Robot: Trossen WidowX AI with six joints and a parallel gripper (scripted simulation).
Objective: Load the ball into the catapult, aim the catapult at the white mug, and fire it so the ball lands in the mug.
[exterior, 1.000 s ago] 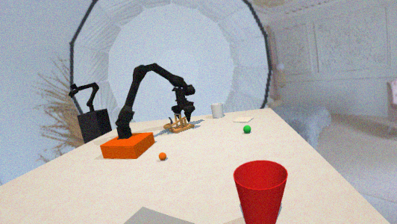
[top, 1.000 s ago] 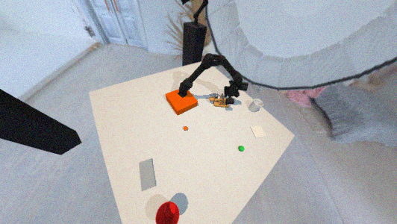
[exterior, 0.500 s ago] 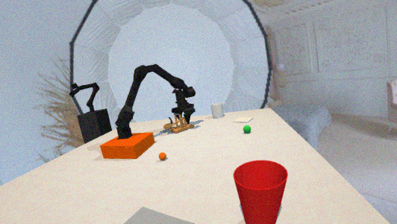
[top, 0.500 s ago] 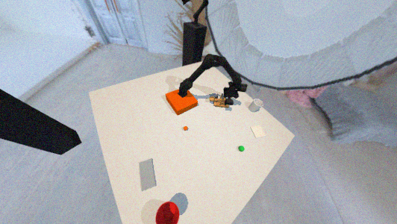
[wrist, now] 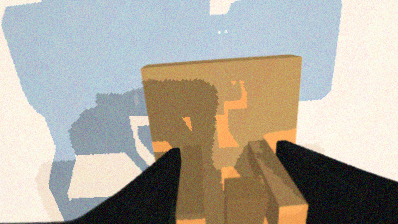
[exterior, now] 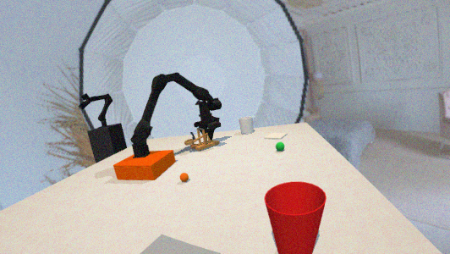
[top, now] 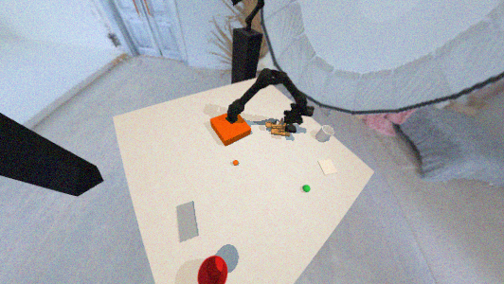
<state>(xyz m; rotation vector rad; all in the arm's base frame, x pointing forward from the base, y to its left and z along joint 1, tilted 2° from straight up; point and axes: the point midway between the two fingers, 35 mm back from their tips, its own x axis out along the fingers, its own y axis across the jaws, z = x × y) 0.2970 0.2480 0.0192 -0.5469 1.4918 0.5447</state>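
The orange ball lies 6 cm behind my gripper tip, 44 cm to the right of it and 2 cm below it. From my gripper tip the other things lie so: white mug 24 cm ahead, 18 cm to the left, 1 cm below; then catapult 7 cm behind, 4 cm to the right, 2 cm above; then white flat pad 38 cm ahead, 2 cm to the right, 3 cm below.
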